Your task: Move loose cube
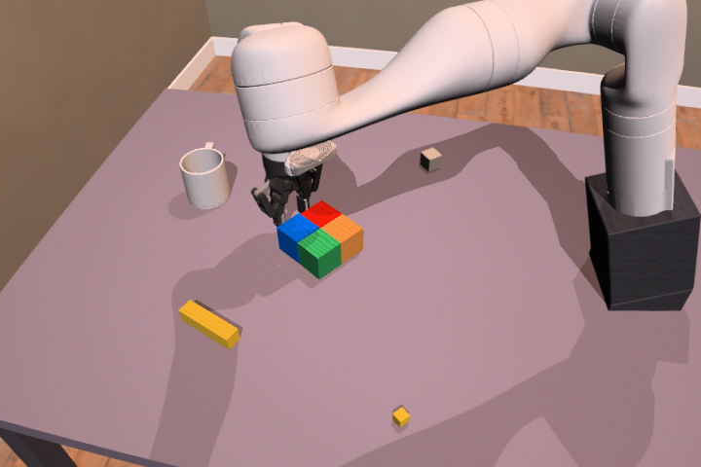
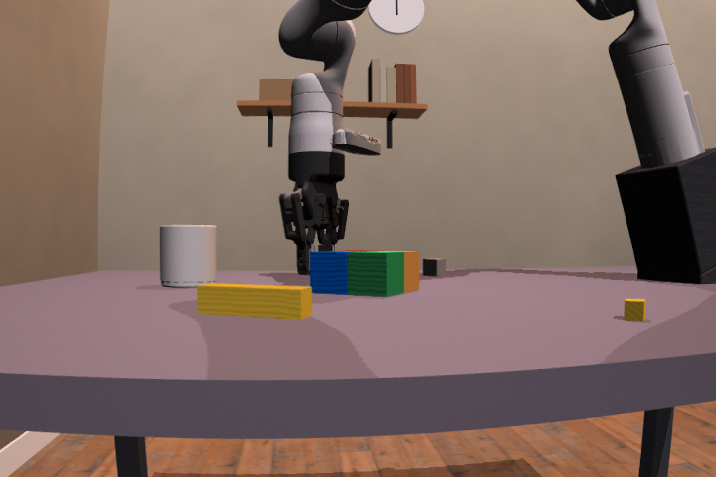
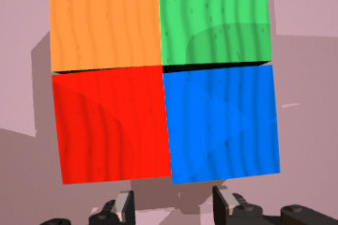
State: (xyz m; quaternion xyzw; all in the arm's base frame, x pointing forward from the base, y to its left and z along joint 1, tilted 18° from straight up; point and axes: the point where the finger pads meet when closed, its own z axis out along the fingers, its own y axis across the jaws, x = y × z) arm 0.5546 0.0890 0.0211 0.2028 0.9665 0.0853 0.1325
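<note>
The blue cube is 30 mm behind my hand, 40 mm to the left of it and 10 mm below it. Also, from my hand: orange cube (100 mm behind, 10 mm to the left, 10 mm below); then green cube (80 mm behind, 60 mm to the left, 10 mm below); then red cube (50 mm behind, 10 mm to the right, 10 mm below).
</note>
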